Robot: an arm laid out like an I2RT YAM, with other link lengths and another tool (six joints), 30 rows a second.
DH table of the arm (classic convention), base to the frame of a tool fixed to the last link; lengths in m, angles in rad. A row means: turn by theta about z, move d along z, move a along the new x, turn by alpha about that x. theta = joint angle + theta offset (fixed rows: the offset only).
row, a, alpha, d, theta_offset
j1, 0.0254, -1.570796, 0.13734, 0
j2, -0.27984, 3.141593, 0, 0
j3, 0.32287, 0, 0, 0.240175
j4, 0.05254, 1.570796, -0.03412, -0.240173
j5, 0, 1.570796, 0.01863, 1.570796
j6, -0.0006, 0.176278, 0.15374, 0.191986
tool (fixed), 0, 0, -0.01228, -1.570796
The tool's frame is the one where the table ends.
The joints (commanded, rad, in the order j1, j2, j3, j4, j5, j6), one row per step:
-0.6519, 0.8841, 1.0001, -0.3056, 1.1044, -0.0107
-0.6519, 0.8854, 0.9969, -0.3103, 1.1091, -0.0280
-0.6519, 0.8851, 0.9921, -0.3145, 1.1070, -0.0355
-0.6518, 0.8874, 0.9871, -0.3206, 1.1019, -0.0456
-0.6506, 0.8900, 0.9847, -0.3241, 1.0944, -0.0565
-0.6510, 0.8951, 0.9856, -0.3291, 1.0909, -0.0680
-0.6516, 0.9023, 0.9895, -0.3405, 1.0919, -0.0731
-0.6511, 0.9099, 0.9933, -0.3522, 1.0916, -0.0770
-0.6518, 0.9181, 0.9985, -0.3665, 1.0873, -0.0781
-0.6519, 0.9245, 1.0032, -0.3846, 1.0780, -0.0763
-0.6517, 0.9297, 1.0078, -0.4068, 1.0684, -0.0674
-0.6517, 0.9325, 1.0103, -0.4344, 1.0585, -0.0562
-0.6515, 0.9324, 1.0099, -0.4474, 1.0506, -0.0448
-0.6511, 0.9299, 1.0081, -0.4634, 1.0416, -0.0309
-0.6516, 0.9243, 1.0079, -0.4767, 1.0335, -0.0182
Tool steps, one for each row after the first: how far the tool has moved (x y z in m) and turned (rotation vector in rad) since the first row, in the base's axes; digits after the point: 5 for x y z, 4 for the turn. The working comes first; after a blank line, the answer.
Tool pose at each row, in the base's axes (x y z in m, rotation vector in rad; the steps are taken from these numbers as rounded here):
0.15225, -0.23188, 0.42399, 0.9985, -1.2291, 1.1097
0.15188, -0.23200, 0.42195, 1.0134, -1.2158, 1.0876
0.15219, -0.23208, 0.41951, 1.0268, -1.2081, 1.0774
0.15344, -0.23260, 0.41609, 1.0479, -1.1968, 1.0640
0.15529, -0.23300, 0.41387, 1.0680, -1.1851, 1.0567
0.15653, -0.23381, 0.41236, 1.0848, -1.1742, 1.0442
0.15720, -0.23461, 0.41102, 1.0985, -1.1673, 1.0278
0.15837, -0.23531, 0.40946, 1.1137, -1.1602, 1.0132
0.15976, -0.23625, 0.40792, 1.1308, -1.1545, 1.0011
0.16141, -0.23675, 0.40599, 1.1523, -1.1492, 0.9927
0.16270, -0.23684, 0.40384, 1.1723, -1.1483, 0.9867
0.16324, -0.23637, 0.40080, 1.1949, -1.1481, 0.9776
0.16371, -0.23594, 0.39891, 1.2047, -1.1523, 0.9794
0.16375, -0.23500, 0.39665, 1.2154, -1.1578, 0.9818
0.16289, -0.23376, 0.39614, 1.2199, -1.1649, 0.9883

-0.00037, -0.00012, -0.00204, 0.0082, 0.0248, -0.0032
-0.00006, -0.00020, -0.00448, 0.0152, 0.0388, -0.0004
0.00119, -0.00072, -0.00790, 0.0261, 0.0587, 0.0058
0.00304, -0.00112, -0.01012, 0.0343, 0.0752, 0.0154
0.00428, -0.00193, -0.01163, 0.0426, 0.0933, 0.0196
0.00495, -0.00273, -0.01297, 0.0525, 0.1100, 0.0187
0.00612, -0.00343, -0.01453, 0.0627, 0.1260, 0.0201
0.00751, -0.00437, -0.01607, 0.0742, 0.1401, 0.0240
0.00916, -0.00487, -0.01800, 0.0876, 0.1526, 0.0330
0.01045, -0.00496, -0.02015, 0.1018, 0.1604, 0.0418
0.01099, -0.00449, -0.02319, 0.1191, 0.1697, 0.0502
0.01146, -0.00406, -0.02508, 0.1270, 0.1676, 0.0567
0.01150, -0.00312, -0.02734, 0.1361, 0.1644, 0.0638
0.01064, -0.00188, -0.02785, 0.1408, 0.1567, 0.0694

